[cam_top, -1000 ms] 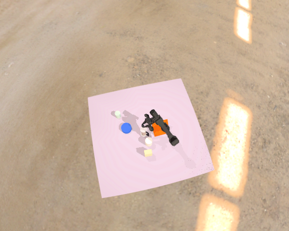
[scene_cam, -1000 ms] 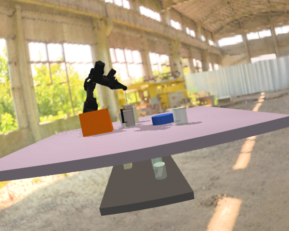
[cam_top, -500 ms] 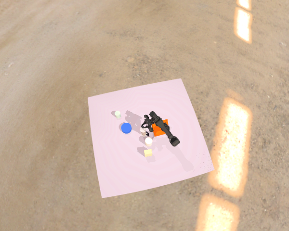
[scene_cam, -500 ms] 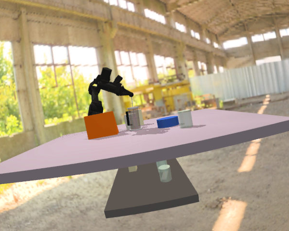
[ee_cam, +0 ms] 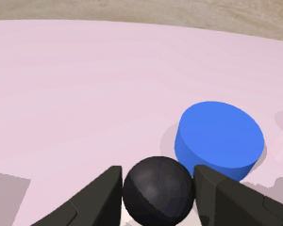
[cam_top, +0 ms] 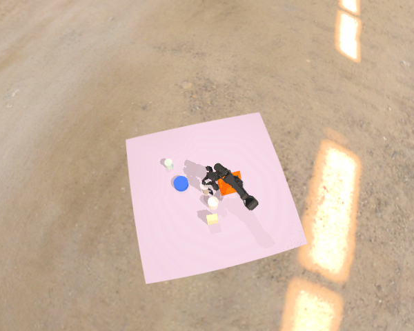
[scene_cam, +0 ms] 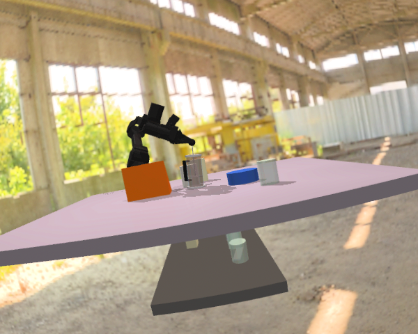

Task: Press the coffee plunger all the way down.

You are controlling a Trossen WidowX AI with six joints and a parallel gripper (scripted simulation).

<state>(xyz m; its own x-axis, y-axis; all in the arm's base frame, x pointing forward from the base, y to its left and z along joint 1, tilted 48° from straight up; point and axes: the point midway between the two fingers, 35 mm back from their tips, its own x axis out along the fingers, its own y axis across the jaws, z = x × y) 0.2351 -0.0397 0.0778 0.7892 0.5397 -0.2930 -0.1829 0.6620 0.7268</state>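
My gripper tip is 9 cm above the coffee press, 3 cm past it and 1 cm to the right of it. Round my gripper tip: blue disc (17 cm below, 17 cm ahead, 8 cm to the right); white cylinder (14 cm below, 12 cm to the left, 6 cm behind).
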